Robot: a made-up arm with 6 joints.
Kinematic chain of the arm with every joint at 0, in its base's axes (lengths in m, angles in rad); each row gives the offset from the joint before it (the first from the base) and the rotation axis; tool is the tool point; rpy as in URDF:
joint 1: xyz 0 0 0.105 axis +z
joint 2: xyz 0 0 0 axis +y
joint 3: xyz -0.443 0 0.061 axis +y
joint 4: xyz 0.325 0 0.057 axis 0.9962 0 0.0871
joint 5: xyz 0 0 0 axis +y
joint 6: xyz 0.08 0 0.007 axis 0.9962 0 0.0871
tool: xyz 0 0 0 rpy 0 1.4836 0
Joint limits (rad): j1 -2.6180..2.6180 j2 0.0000..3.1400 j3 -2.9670..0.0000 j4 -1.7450..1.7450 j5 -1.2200..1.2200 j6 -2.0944..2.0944
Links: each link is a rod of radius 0.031 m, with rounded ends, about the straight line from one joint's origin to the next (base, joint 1, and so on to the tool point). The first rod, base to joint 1, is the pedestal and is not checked.
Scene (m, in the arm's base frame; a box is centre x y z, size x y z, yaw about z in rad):
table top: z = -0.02
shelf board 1: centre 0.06 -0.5 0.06 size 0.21 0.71 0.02 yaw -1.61
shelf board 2: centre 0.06 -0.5 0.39 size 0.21 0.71 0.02 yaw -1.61
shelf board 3: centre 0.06 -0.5 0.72 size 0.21 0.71 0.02 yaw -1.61
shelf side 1: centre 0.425 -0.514 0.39 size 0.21 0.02 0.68 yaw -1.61
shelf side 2: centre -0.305 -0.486 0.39 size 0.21 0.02 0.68 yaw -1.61
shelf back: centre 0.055 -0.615 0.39 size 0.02 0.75 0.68 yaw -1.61
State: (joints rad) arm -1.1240 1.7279 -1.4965 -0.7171 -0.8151 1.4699
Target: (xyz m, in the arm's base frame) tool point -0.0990 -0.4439 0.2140
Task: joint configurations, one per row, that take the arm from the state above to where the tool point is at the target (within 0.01 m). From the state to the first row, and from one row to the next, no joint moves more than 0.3 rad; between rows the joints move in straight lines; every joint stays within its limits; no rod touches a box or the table.
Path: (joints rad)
1: -1.2575 1.5287 -1.2962 -0.6289 -0.8339 1.4269
2: -1.3911 1.3296 -1.0959 -0.5407 -0.8527 1.3840
3: -1.5246 1.1304 -0.8956 -0.4525 -0.8715 1.3410
4: -1.7644 1.3585 -0.6235 -0.5904 -0.7491 1.4055
5: -2.0043 1.5865 -0.3514 -0.7283 -0.6266 1.4699
6: -1.9331 1.7284 -0.5627 -0.7205 -0.6474 1.4699
7: -1.8618 1.8702 -0.7741 -0.7128 -0.6682 1.4699

